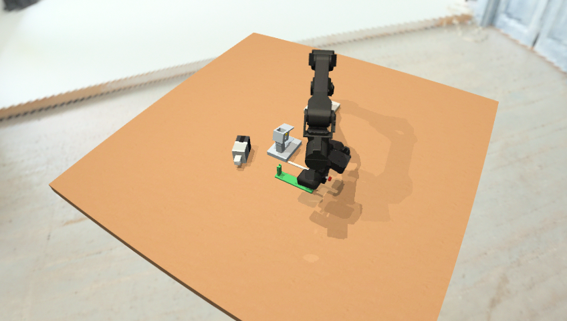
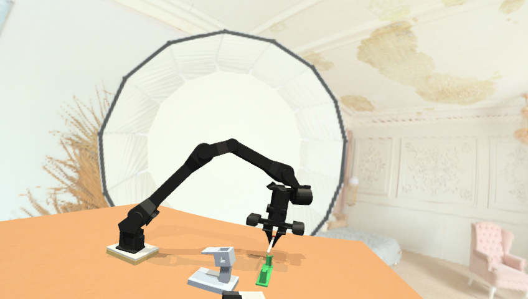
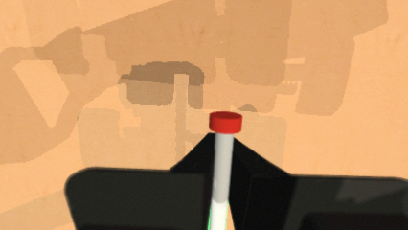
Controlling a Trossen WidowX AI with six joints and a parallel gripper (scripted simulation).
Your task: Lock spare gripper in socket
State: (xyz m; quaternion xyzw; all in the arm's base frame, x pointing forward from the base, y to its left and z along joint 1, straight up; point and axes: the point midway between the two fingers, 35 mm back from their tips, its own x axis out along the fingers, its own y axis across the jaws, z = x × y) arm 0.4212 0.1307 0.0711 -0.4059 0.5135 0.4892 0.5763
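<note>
The green pin rest lies 2 cm behind my gripper tip, 10 cm to the right of it and 3 cm below it. The rest, counted from my gripper tip: spare gripper: 6 cm behind, 32 cm to the right, 3 cm below; then grey mount: 15 cm behind, 19 cm to the right, 1 cm below.
</note>
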